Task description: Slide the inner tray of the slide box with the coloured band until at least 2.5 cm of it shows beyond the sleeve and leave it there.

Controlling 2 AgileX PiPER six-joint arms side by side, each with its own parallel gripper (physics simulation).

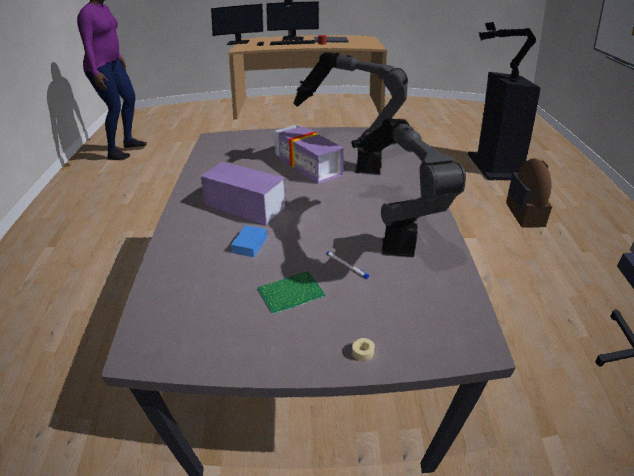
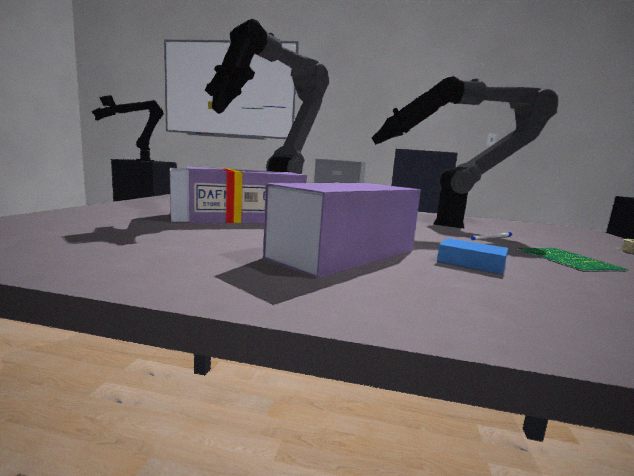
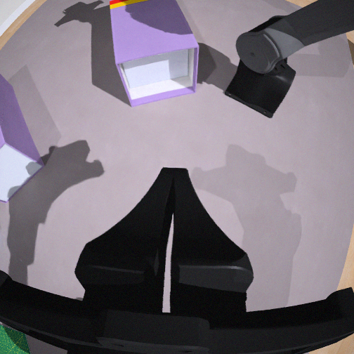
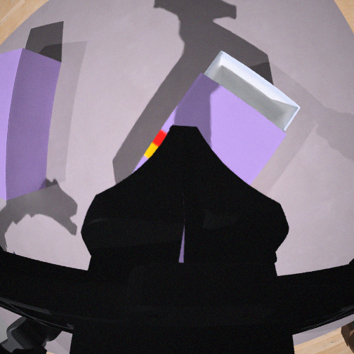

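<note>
The purple sleeve with the red and yellow band [image 1: 317, 146] [image 2: 212, 176] [image 3: 150, 30] [image 4: 232, 120] lies at the back of the table. Its white inner tray [image 1: 278, 143] [image 2: 179, 194] [image 4: 255, 90] sticks out of the far end, a short stretch past the sleeve; the near end of the sleeve is hollow, with the tray's wall set back inside. My right gripper [image 1: 297, 104] [image 2: 217, 110] [image 4: 182, 142] is shut and empty, above the banded box. My left gripper [image 1: 354, 143] [image 2: 375, 140] [image 3: 174, 182] is shut and empty, in the air on the hollow end's side, apart from the box.
A plain purple box [image 1: 240, 189] [image 2: 368, 225] [image 3: 15, 125] [image 4: 30, 125] lies beside the banded one. A blue block [image 1: 249, 239] [image 2: 472, 255], a green card [image 1: 290, 293] [image 2: 573, 259], a pen [image 1: 348, 265] [image 2: 491, 236] and a tape ring [image 1: 356, 353] lie farther along the table.
</note>
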